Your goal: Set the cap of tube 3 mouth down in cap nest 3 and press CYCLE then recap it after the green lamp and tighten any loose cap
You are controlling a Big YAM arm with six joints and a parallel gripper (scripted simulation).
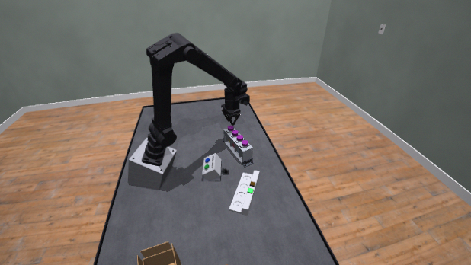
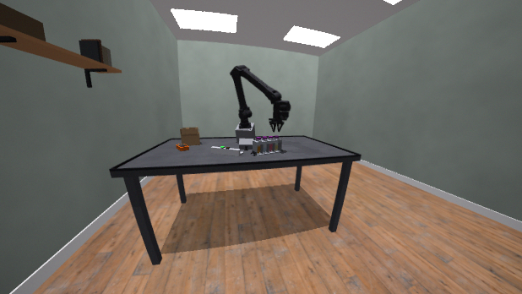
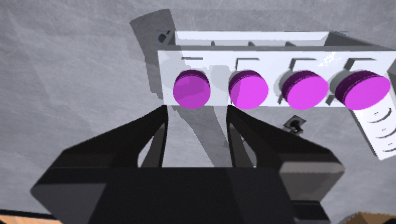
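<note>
My hand is 40 mm short of the cap, 90 mm to the left of it and 50 mm above it. The rest, counted from my hand: blue key (130 mm behind, 200 mm to the right, 90 mm below); key housing (120 mm behind, 220 mm to the right, 110 mm below); green key (130 mm behind, 240 mm to the right, 90 mm below).
</note>
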